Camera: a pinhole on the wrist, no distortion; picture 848 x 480 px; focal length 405.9 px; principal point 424.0 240.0 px. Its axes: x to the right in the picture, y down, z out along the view. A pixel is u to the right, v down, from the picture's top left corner.
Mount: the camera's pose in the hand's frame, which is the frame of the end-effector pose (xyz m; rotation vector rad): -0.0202 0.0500 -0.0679 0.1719 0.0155 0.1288
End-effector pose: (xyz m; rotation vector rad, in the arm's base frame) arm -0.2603 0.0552 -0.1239 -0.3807 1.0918 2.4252
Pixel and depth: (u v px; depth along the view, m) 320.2 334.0 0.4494
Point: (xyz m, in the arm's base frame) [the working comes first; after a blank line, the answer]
In the camera's frame: -0.1149 0.1041 0.4494

-0.1997 0.2791 0.2266
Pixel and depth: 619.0 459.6 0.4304
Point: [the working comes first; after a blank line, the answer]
In the camera's frame: 0.2068 0.2329 0.4304

-0.5461 0.2676 0.2087
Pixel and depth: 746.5 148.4 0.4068
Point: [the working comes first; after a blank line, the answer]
In the camera's frame: 0.3232 -0.0918 0.4068

-0.5243 0.4265 -0.0976
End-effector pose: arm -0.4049 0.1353 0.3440 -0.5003 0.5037 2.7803
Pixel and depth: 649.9 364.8 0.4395
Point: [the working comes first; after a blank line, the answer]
In the camera's frame: 0.2446 0.1351 0.4395

-0.7556 0.2006 0.6424
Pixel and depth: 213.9 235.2 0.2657
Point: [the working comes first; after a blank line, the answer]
In the camera's frame: -0.1375 -0.0031 0.2657

-0.3202 0.1936 0.5666
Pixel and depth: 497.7 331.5 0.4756
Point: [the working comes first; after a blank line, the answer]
In the camera's frame: 0.0864 0.1072 0.4756

-0.6095 0.2307 0.7124
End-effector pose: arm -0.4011 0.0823 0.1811 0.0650 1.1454 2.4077
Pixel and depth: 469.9 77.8 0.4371
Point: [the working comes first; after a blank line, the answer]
In the camera's frame: 0.0494 -0.1747 0.4371

-0.3035 0.4511 0.2476
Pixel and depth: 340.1 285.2 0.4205
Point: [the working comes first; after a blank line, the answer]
In the camera's frame: -0.0869 0.0468 0.4205

-0.2320 0.2873 0.4373
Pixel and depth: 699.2 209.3 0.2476
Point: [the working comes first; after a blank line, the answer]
In the camera's frame: 0.1679 -0.0187 0.2476

-0.5025 0.2674 0.2775
